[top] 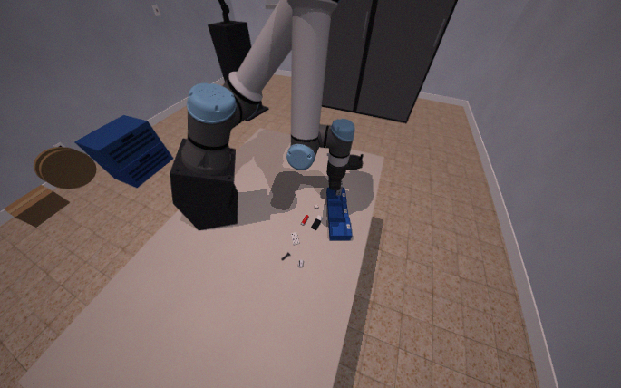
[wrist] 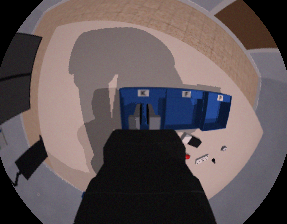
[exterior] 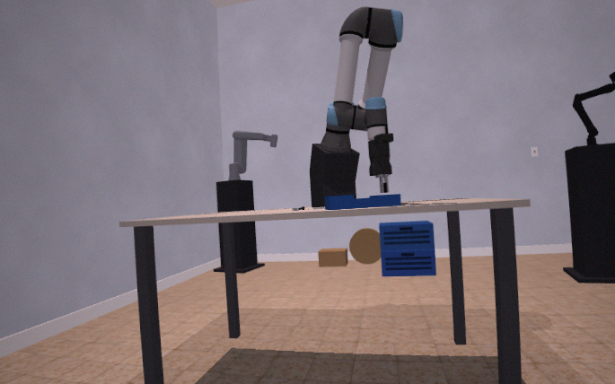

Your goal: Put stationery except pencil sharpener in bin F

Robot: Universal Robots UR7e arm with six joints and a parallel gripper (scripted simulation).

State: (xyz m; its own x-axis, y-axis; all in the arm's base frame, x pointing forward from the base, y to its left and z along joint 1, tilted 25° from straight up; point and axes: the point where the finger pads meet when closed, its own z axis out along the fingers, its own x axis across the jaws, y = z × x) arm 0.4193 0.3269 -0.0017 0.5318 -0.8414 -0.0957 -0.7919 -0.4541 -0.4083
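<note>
Now: hand 150 mm to the left of the black block, 60 mm above it and 10 mm past it. The rest, counted from my hand: tiny white piece 90 mm to the right, 60 mm below, 60 mm behind; blue bin 70 mm to the right, 40 mm below, 40 mm ahead; red item 180 mm to the right, 60 mm below, 60 mm behind.
</note>
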